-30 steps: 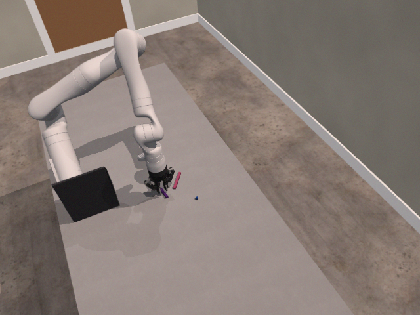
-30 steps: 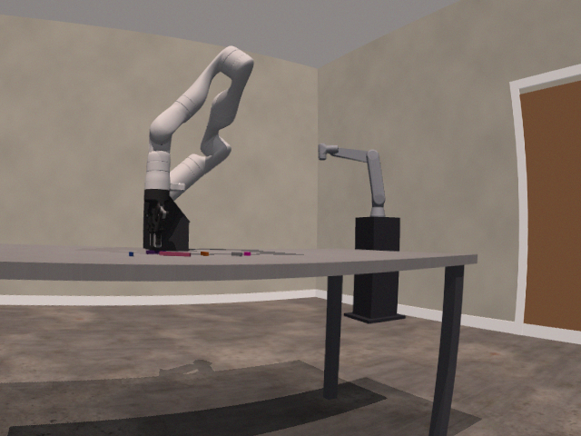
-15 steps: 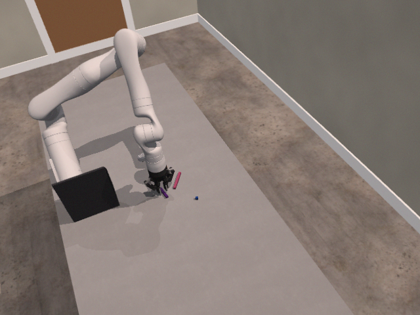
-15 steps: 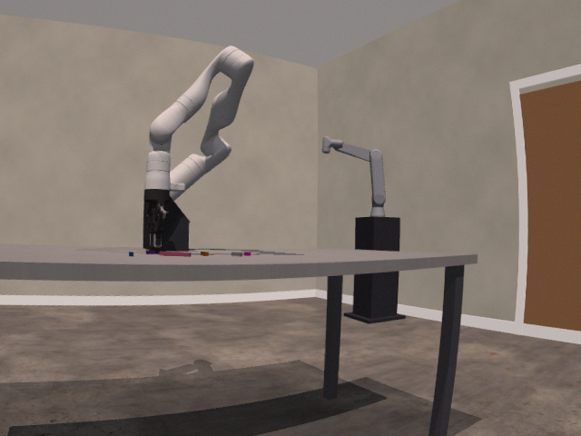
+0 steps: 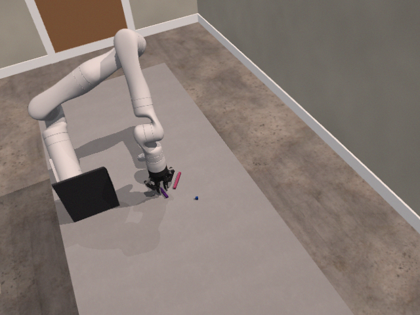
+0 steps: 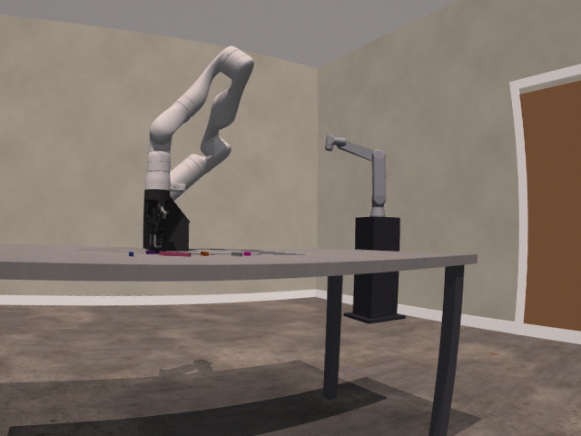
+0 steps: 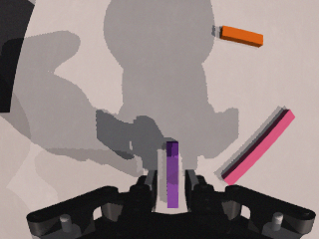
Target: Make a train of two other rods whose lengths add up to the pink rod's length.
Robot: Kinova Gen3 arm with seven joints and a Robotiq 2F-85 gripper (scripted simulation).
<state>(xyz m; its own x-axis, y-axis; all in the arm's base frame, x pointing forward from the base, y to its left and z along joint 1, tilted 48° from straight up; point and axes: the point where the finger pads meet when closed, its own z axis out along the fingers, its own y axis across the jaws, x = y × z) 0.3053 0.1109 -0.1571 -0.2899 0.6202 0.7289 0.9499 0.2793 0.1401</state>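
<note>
My gripper is now 30 mm above the purple rod. The rest, counted from my hand: orange rod 140 mm to the left, 30 mm below, 30 mm ahead; then blue rod 120 mm ahead, 80 mm to the right, 30 mm below; then pink rod 70 mm ahead, 50 mm to the left, 30 mm below.
</note>
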